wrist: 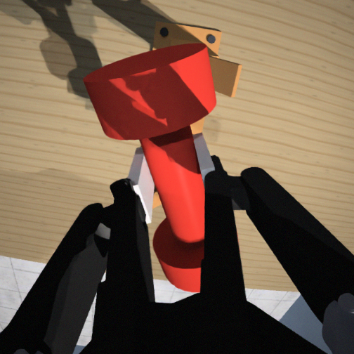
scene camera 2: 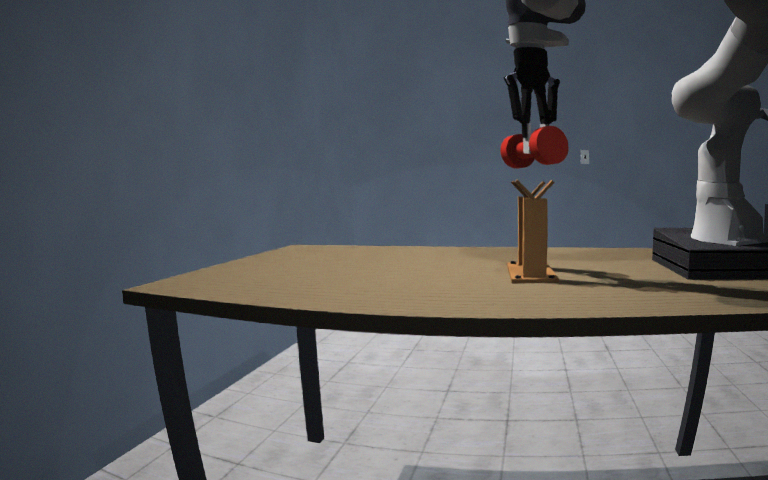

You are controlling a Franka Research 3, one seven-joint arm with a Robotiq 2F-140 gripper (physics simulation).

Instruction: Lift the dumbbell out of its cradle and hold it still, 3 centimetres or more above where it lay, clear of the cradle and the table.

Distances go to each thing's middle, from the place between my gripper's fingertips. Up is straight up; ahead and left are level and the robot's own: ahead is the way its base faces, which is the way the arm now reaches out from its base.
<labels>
I see my gripper 20 mm to the left of the red dumbbell (scene camera 2: 548,145) and 10 mm below it. Round my hand: orange cradle (scene camera 2: 532,267) 10 mm ahead, 20 mm to the right, 160 mm below.
</labels>
